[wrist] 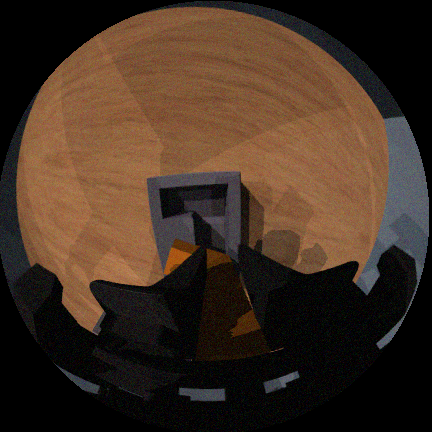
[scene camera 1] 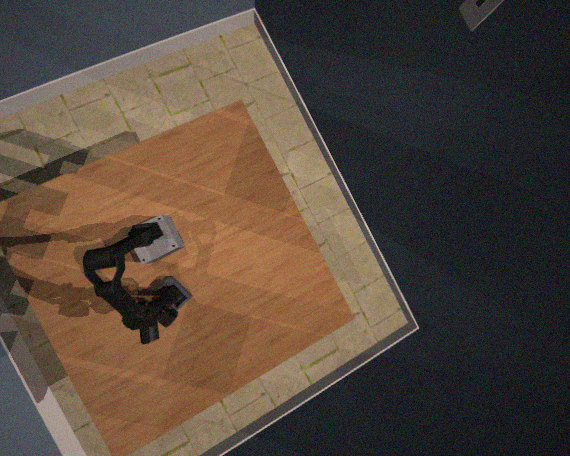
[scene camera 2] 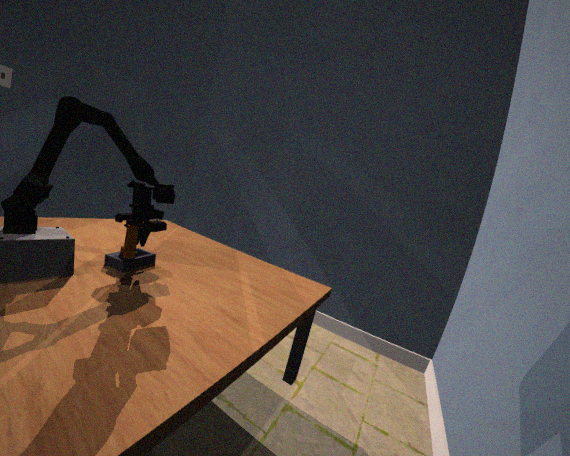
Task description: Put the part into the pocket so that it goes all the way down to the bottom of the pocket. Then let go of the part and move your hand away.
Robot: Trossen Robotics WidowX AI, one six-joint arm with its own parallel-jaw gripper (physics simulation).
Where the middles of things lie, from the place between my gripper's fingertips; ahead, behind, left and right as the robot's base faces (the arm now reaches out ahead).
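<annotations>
I see the dark block with pocket [scene camera 2: 143,257], and it sits 20 mm to the left of my hand and 20 mm behind it, as well as 50 mm below it.
</annotations>
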